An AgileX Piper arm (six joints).
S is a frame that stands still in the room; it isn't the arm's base.
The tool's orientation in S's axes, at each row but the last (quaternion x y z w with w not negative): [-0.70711, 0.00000, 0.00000, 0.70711]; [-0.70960, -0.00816, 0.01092, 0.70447]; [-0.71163, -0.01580, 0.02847, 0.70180]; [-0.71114, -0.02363, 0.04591, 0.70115]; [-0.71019, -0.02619, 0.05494, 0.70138]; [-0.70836, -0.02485, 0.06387, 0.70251]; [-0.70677, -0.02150, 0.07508, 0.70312]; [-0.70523, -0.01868, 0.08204, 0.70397]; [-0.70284, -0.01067, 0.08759, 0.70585]
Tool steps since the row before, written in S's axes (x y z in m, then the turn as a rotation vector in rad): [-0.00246, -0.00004, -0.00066, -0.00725, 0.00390, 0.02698]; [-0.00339, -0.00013, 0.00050, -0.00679, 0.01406, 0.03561]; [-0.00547, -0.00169, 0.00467, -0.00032, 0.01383, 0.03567]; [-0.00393, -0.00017, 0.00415, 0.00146, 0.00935, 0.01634]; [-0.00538, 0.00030, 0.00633, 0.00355, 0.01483, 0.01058]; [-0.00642, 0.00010, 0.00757, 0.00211, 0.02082, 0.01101]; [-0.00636, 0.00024, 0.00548, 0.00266, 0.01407, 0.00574]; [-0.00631, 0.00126, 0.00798, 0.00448, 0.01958, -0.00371]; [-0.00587, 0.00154, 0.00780, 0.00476, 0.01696, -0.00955]
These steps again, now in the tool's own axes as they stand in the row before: [-0.00246, 0.00066, -0.00004, -0.00725, -0.02698, 0.00390]; [-0.00339, -0.00049, -0.00004, -0.00655, -0.03569, 0.01398]; [-0.00565, -0.00455, -0.00141, -0.00011, -0.03586, 0.01335]; [-0.00406, -0.00402, 0.00017, 0.00184, -0.01652, 0.00895]; [-0.00557, -0.00611, 0.00085, 0.00478, -0.01093, 0.01422]; [-0.00677, -0.00721, 0.00087, 0.00408, -0.01135, 0.02034]; [-0.00667, -0.00499, 0.00111, 0.00411, -0.00607, 0.01358]; [-0.00676, -0.00740, 0.00218, 0.00753, 0.00314, 0.01873]; [-0.00641, -0.00712, 0.00243, 0.00807, 0.00892, 0.01603]
